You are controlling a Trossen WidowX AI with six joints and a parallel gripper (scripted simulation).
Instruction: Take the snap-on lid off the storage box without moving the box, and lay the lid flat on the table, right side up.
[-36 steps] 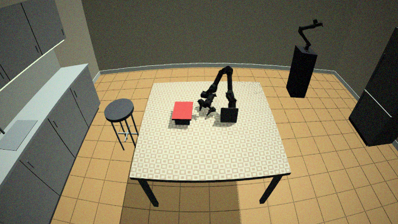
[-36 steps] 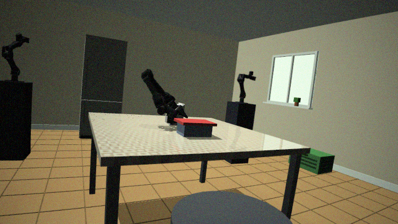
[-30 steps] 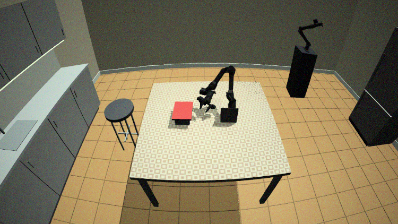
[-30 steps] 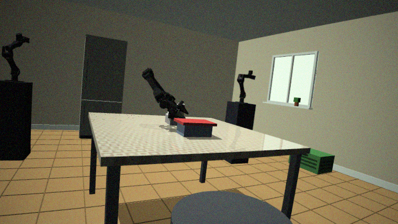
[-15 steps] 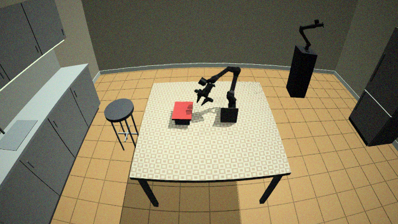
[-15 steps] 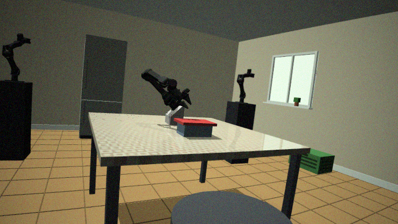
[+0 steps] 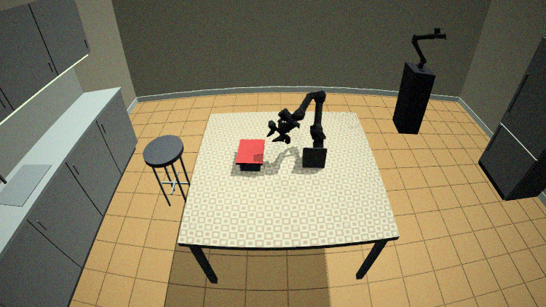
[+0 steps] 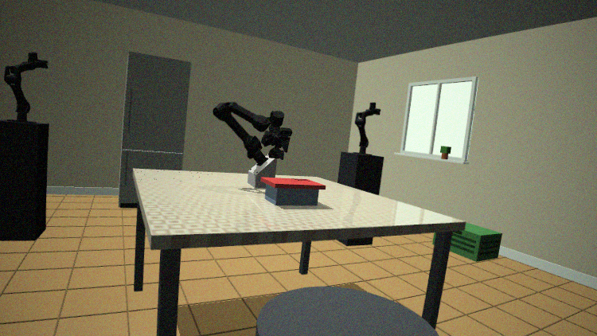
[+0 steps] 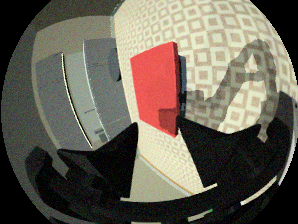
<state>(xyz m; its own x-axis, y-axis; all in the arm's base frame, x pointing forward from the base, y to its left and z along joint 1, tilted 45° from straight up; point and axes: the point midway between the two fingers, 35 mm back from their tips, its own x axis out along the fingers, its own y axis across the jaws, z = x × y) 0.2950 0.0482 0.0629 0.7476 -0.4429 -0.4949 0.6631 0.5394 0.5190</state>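
Now: gripper tip 13 cm short of the flat red lid and 11 cm above it. Also, from my gripper tip: blue-grey storage box 15 cm below, 13 cm ahead.
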